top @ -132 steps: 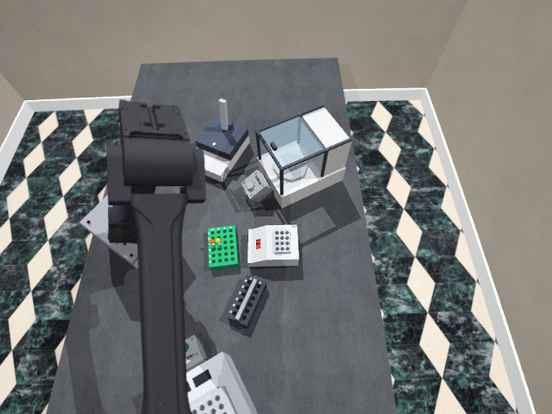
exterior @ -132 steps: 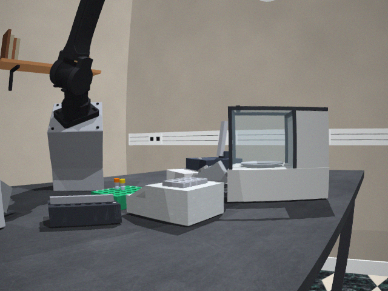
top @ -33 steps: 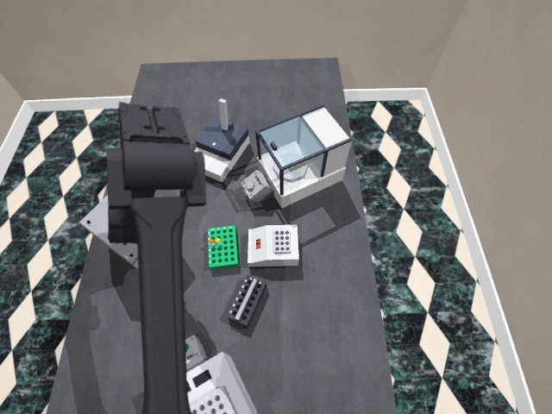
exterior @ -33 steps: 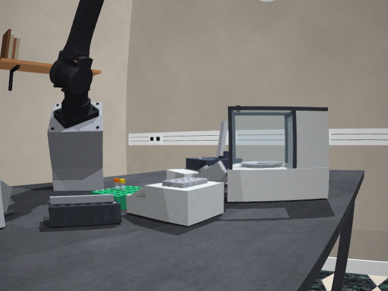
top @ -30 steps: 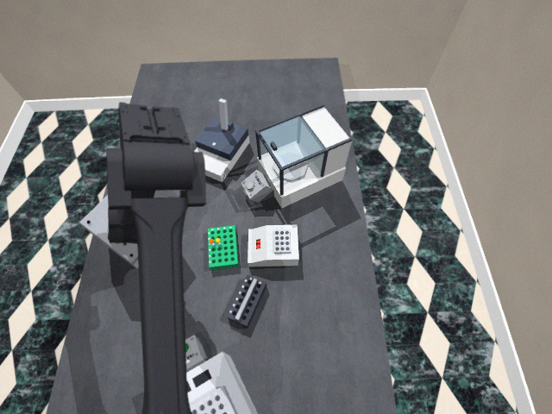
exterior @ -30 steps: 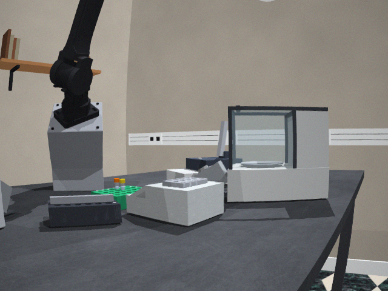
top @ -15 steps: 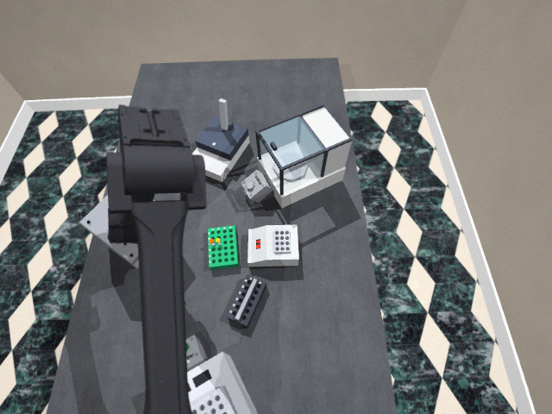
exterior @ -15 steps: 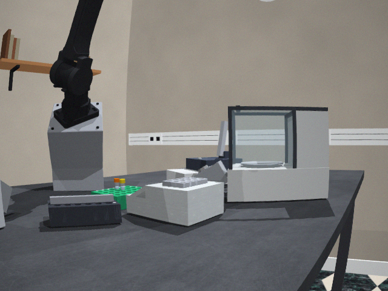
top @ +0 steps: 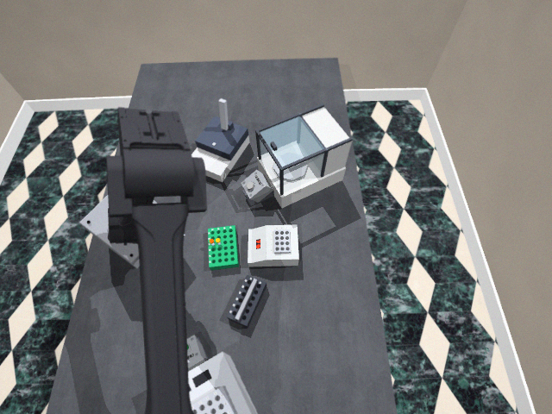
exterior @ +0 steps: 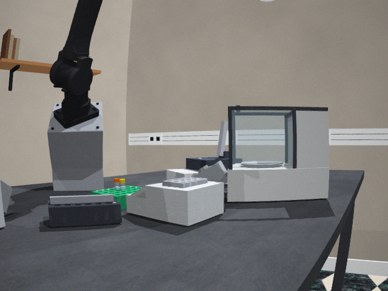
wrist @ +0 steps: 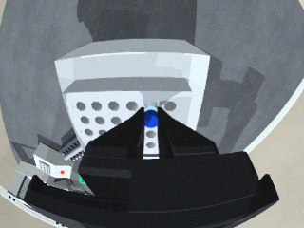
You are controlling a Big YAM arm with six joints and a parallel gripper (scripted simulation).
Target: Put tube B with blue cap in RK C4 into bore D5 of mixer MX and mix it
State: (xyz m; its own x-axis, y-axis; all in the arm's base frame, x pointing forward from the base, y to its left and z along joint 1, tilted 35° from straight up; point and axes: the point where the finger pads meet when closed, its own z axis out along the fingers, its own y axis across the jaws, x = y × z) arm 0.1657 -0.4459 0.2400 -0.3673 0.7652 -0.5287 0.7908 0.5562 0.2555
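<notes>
Right now the green start key is 60 mm behind my hand, 200 mm to the left of it and 120 mm below it. The rest, counted from my hand: green rack RK 40 mm ahead, 480 mm to the left, 170 mm below; dark magnet block 100 mm ahead, 310 mm to the left, 170 mm below; tube B 20 mm below.
</notes>
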